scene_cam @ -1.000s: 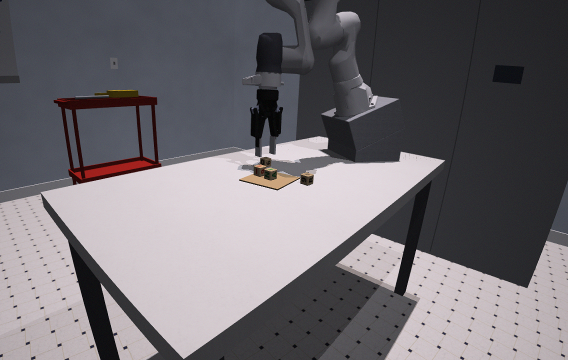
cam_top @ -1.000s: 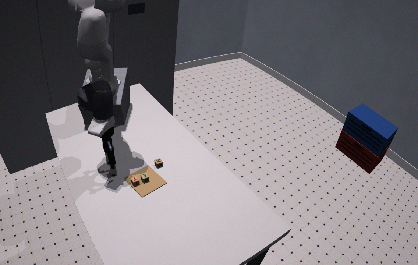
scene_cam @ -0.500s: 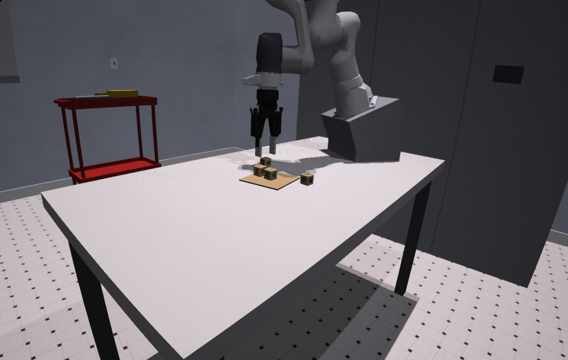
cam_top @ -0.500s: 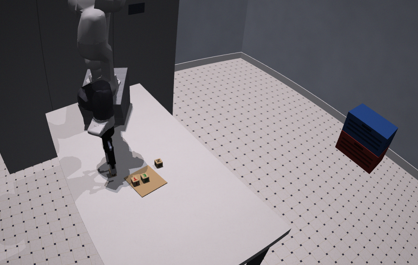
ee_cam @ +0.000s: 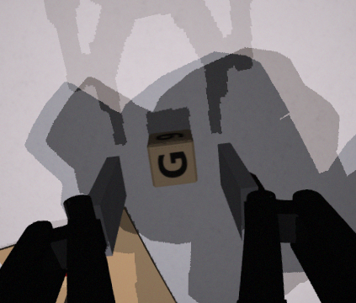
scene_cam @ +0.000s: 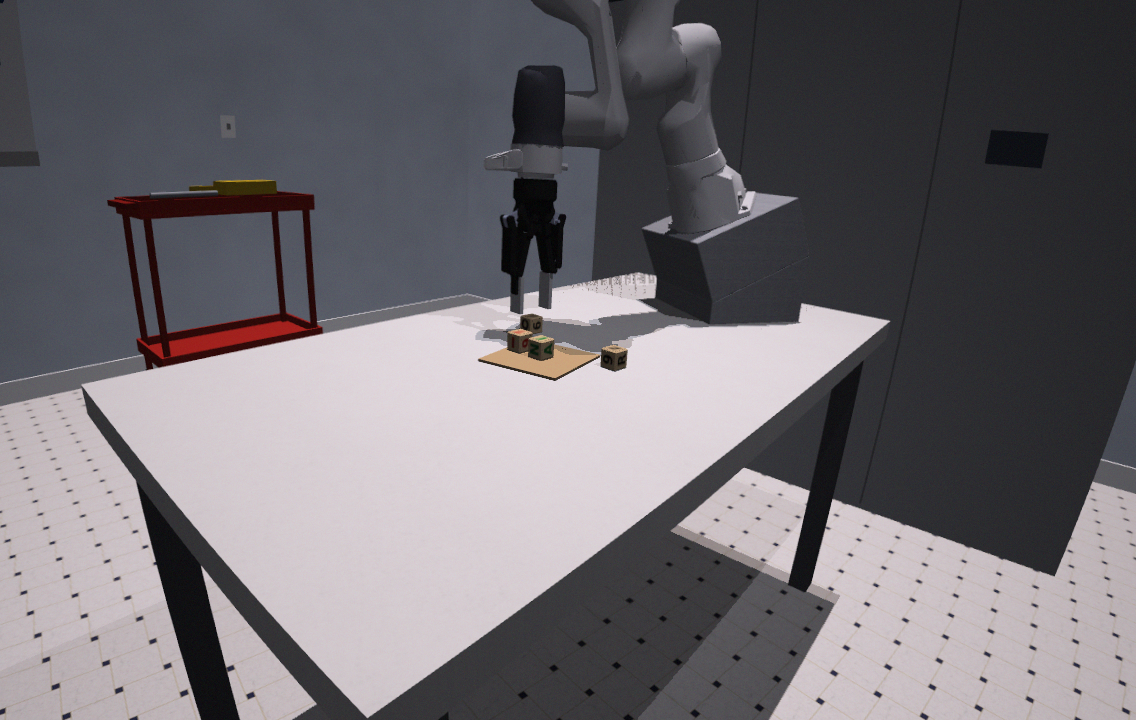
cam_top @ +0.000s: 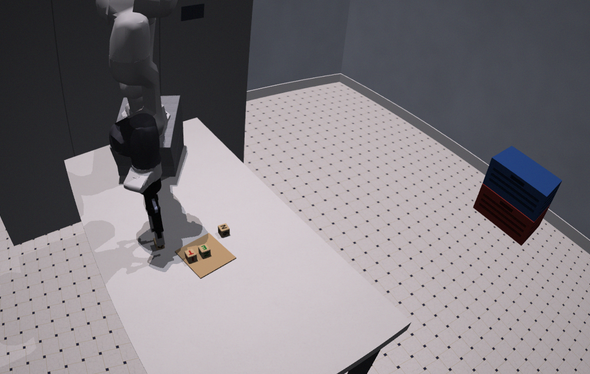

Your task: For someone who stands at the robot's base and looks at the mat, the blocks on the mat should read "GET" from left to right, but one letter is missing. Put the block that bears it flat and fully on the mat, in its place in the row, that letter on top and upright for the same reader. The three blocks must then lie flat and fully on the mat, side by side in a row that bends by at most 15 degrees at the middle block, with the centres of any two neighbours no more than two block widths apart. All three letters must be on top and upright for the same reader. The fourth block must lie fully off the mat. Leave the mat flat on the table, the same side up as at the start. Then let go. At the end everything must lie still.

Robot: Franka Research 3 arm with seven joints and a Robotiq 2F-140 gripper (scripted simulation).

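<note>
Right now the G block is 60 mm below my hand. The rest, counted from my hand: mat (120 mm ahead, 100 mm to the left, 70 mm below); then E block (120 mm ahead, 100 mm to the left, 50 mm below); then T block (110 mm ahead, 50 mm to the left, 50 mm below).
</note>
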